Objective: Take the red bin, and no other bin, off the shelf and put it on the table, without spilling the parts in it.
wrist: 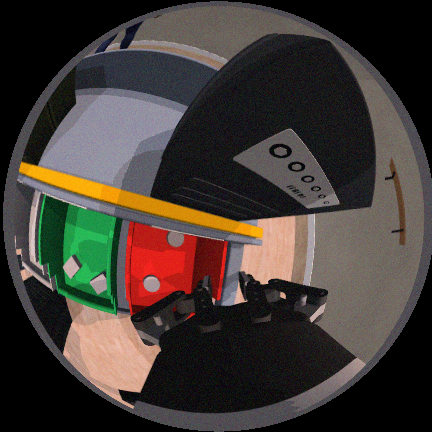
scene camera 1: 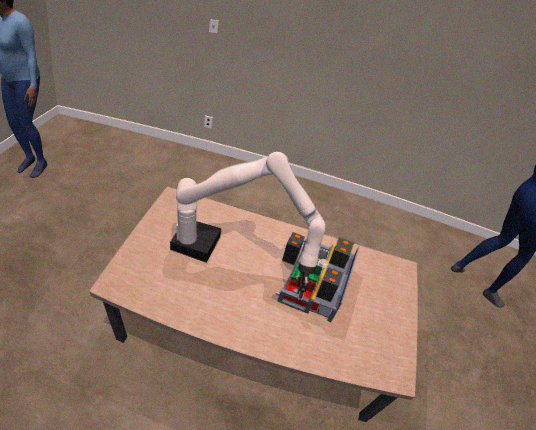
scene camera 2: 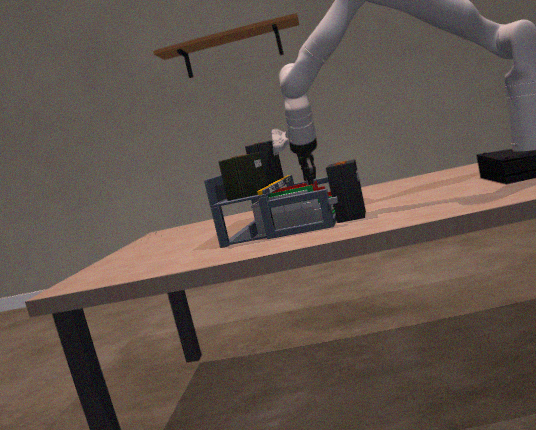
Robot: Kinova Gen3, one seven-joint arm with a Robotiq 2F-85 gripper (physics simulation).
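Seen in the pictures: gripper, fingertip midpoint: [wrist: 224, 280] [scene camera 1: 299, 297] [scene camera 2: 309, 184]; arm's base, link origin: [scene camera 1: 187, 238] [scene camera 2: 530, 148].
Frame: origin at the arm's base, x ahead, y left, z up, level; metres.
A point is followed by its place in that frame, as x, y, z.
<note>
The red bin [scene camera 1: 293, 286] @[0.563, -0.044, -0.047] [scene camera 2: 297, 185] @[0.634, -0.140, 0.022] [wrist: 162, 265] @[0.605, -0.090, -0.049] sits in the front level of the grey shelf rack [scene camera 1: 332, 313] @[0.764, -0.179, 0.010] [scene camera 2: 220, 225] @[0.807, 0.197, -0.006] [wrist: 232, 270] @[0.614, -0.152, 0.027], at its end. Two pale round parts lie flat inside, seen in the wrist view. My gripper [scene camera 1: 302, 293] @[0.600, -0.149, 0.018] [scene camera 2: 311, 181] @[0.600, -0.149, 0.018] [wrist: 224, 280] @[0.600, -0.149, 0.018] points down at the bin's outer end wall. Its fingers are partly closed but stand visibly apart, one on the inner side of that wall and one over its outer side, near the rack's side. No grip on the wall shows. The fingertips' depth and any contact are hard to judge.
A green bin [wrist: 87, 240] @[0.629, 0.024, -0.049] with two pale square parts stands beside the red one. A yellow rail [wrist: 100, 187] @[0.677, -0.019, 0.054] runs behind both. A tall black box [scene camera 1: 329, 286] @[0.703, -0.144, 0.142] [wrist: 300, 100] and an olive box [scene camera 1: 342, 252] @[0.733, 0.081, 0.140] stand behind it. Another black box [scene camera 1: 293, 250] @[0.511, 0.099, 0.041] [scene camera 2: 346, 192] @[0.510, 0.190, 0.008] stands beside the rack.
</note>
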